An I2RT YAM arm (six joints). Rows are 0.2 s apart.
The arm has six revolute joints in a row. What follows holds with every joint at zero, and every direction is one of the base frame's.
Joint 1 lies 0.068 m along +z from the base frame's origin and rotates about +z.
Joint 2 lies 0.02 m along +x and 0.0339 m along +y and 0.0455 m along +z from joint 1 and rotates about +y.
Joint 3 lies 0.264 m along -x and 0.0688 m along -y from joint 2 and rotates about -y.
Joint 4 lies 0.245 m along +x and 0.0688 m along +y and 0.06 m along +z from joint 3 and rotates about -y.
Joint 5 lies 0.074 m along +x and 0.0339 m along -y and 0.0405 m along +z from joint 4 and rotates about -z.
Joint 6 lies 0.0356 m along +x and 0.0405 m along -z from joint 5 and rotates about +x.
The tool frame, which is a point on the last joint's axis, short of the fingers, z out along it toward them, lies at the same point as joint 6; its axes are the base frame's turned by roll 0, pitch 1.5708 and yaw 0 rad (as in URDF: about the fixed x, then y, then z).
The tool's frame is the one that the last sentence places.
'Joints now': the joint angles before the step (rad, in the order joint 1, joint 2, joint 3, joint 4, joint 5, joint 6). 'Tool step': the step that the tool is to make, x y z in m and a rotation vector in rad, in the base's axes. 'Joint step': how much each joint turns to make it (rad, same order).
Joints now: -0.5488 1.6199 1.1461 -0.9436 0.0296 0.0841
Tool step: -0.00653 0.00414 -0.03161 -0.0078 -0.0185 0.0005
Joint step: 0.0001 0.0000 -0.1327 0.1526 -0.0030 0.0001
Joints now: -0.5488 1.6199 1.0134 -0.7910 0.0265 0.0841
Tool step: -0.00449 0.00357 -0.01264 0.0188 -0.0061 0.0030
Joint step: 0.0000 0.0000 -0.0538 0.0492 -0.0194 0.0004
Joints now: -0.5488 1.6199 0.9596 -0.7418 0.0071 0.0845
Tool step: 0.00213 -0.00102 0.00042 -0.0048 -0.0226 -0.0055
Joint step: 0.0000 0.0000 0.0000 0.0218 -0.0066 0.0068
